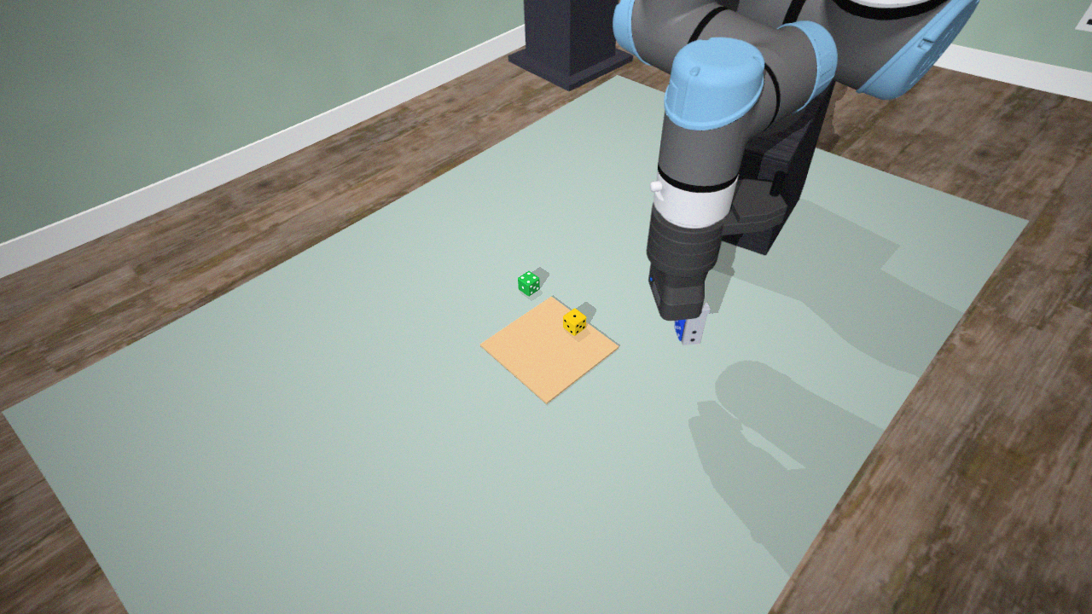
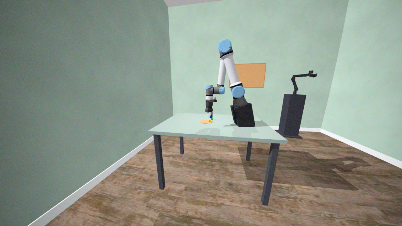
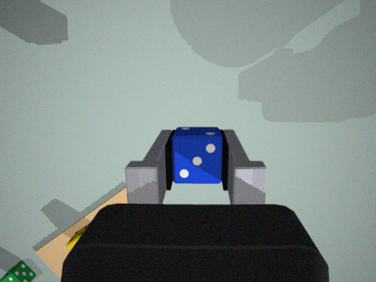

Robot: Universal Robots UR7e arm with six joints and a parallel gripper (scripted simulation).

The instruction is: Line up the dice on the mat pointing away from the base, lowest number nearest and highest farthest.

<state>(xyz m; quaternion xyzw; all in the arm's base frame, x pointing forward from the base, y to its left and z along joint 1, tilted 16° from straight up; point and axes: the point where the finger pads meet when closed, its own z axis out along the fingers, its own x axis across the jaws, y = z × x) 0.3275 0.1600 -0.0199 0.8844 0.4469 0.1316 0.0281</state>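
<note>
Right now my hand is 80 mm short of the orange mat, 160 mm to the left of it and 120 mm above it. From my hand the other things lie so: yellow die: 30 mm ahead, 160 mm to the right, 100 mm below; then blue die: 10 mm below; then green die: 20 mm ahead, 270 mm to the right, 110 mm below.
</note>
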